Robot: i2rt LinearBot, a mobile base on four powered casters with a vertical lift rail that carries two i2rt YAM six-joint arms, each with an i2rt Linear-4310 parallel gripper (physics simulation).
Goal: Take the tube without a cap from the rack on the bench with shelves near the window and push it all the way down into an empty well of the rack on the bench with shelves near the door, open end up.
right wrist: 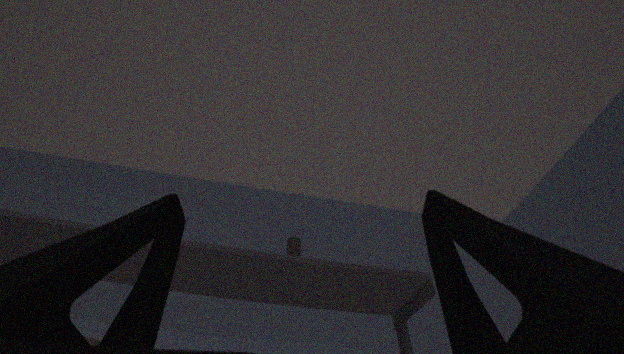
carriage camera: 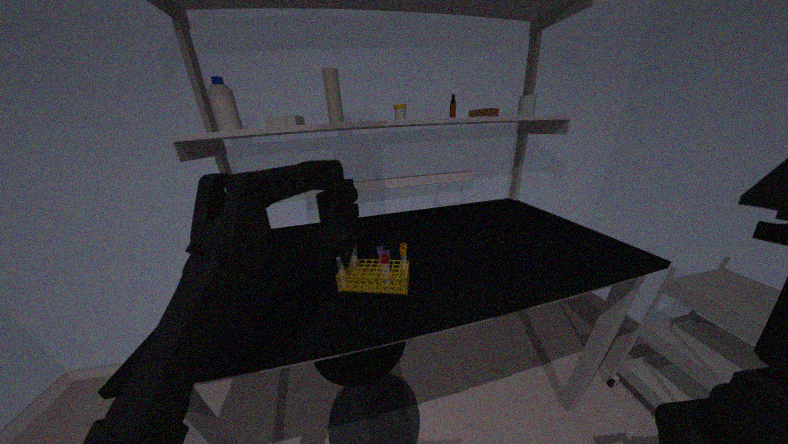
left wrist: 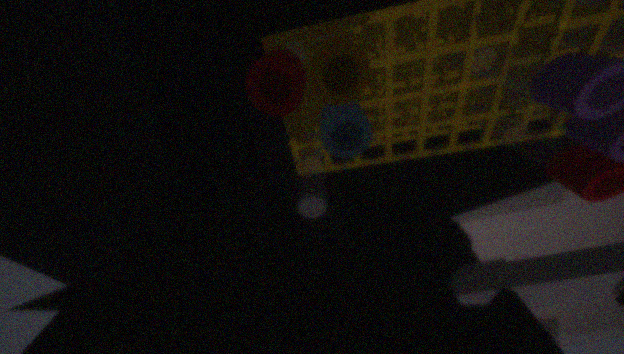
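A yellow wire rack (carriage camera: 372, 291) (left wrist: 407, 156) stands on the black bench top (carriage camera: 468, 259). The tube without a cap (carriage camera: 340, 265) (left wrist: 312, 206) stands upright at the rack's front left corner in the carriage view; its pale open end shows in the left wrist view. My left gripper (carriage camera: 346, 249) is partly open and empty, just above and behind that tube by the rack's left end. Its dark fingers blend into the bench in both views, so the exact gap is hard to see. My right gripper (right wrist: 301, 205) is wide open and empty, away from the bench; part of it shows at the carriage view's right edge.
Capped tubes stand in the rack: red (carriage camera: 384, 258), purple (carriage camera: 379, 250), orange (carriage camera: 403, 247) and blue (left wrist: 345, 131). A shelf (carriage camera: 374, 127) behind bears a large bottle (carriage camera: 224, 107), a tall cylinder (carriage camera: 333, 96) and small containers. A grey stepped frame stands at the lower right.
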